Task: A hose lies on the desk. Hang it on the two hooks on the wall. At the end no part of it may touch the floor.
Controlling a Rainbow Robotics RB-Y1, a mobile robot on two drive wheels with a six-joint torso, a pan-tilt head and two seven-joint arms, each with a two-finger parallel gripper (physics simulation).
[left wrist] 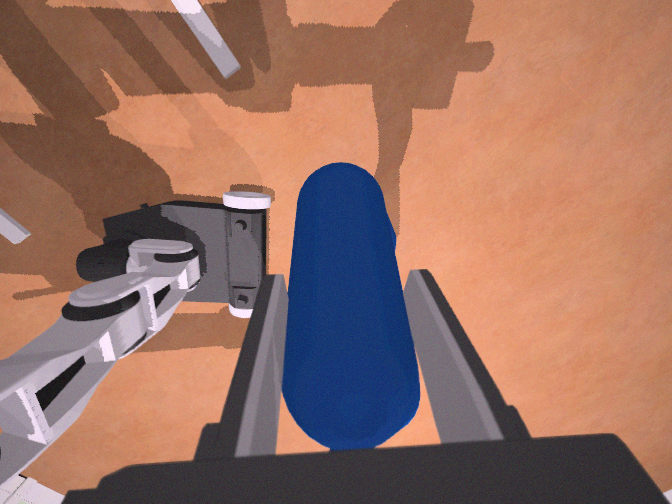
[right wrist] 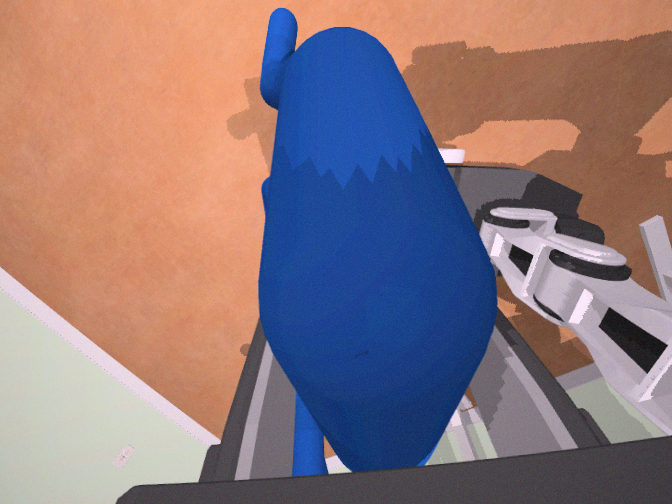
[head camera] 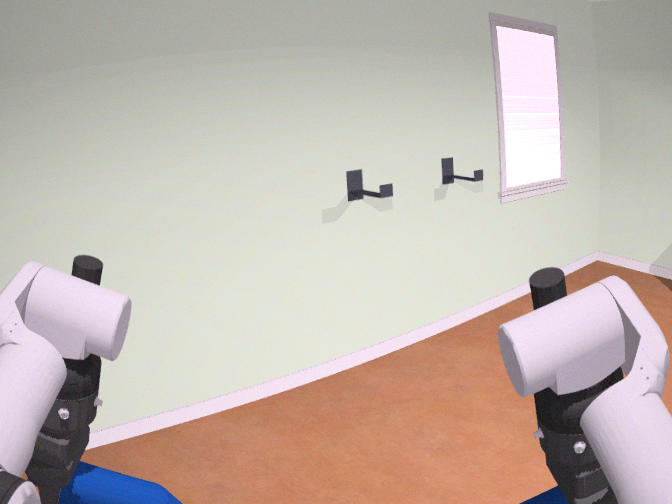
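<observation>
The blue hose (left wrist: 347, 309) lies between the fingers of my left gripper (left wrist: 347, 273), which is shut on it above the orange floor. My right gripper (right wrist: 374, 336) is shut on another thick stretch of the hose (right wrist: 369, 244), and a thin further stretch (right wrist: 277, 54) shows beyond it. In the head view only small bits of the hose show at the bottom left (head camera: 108, 485) and bottom right (head camera: 542, 496), and the middle of it is hidden. Two dark hooks (head camera: 369, 187) (head camera: 461, 173) stick out of the pale green wall ahead, to the right of centre, well above my wrists.
A bright window (head camera: 529, 105) is on the wall right of the hooks. A white baseboard (head camera: 325, 368) runs along the orange floor. My own base (left wrist: 189, 254) shows below the left gripper. A white desk leg (left wrist: 206, 32) is at the top of the left wrist view.
</observation>
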